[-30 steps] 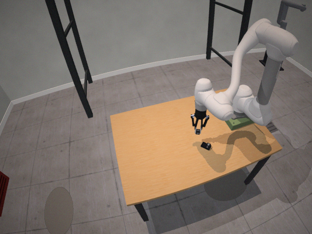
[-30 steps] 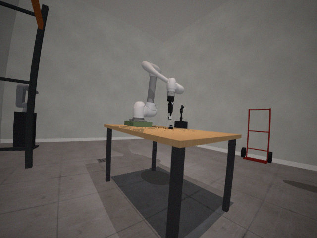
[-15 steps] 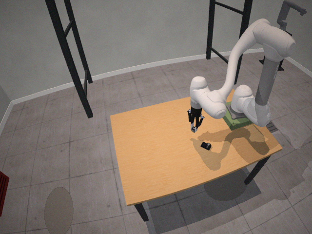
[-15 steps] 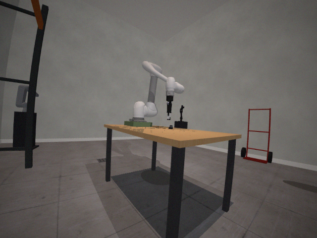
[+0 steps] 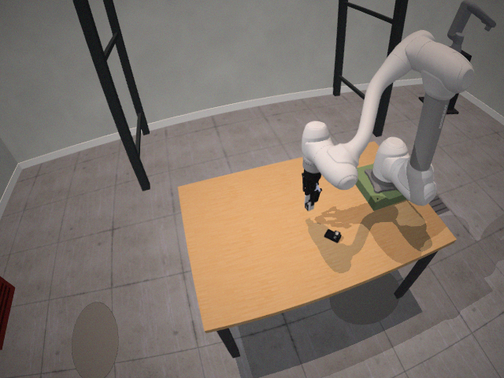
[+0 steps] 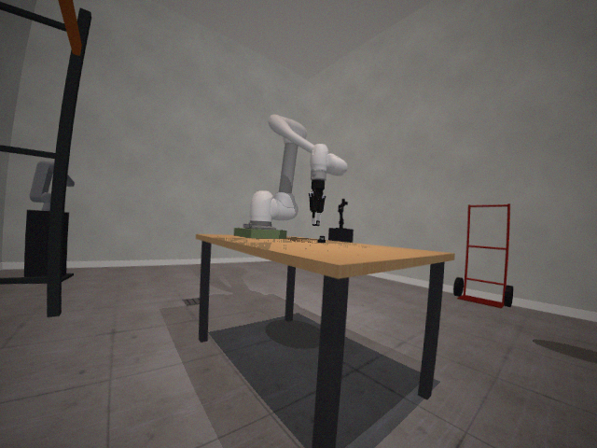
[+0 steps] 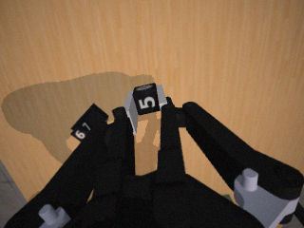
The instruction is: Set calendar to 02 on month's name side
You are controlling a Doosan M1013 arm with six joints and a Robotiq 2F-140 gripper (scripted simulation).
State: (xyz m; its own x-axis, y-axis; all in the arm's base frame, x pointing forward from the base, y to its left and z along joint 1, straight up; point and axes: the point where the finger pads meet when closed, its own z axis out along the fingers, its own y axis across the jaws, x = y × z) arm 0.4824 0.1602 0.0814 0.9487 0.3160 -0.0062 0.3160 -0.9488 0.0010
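Right now the black number cube is 30 mm below my hand.
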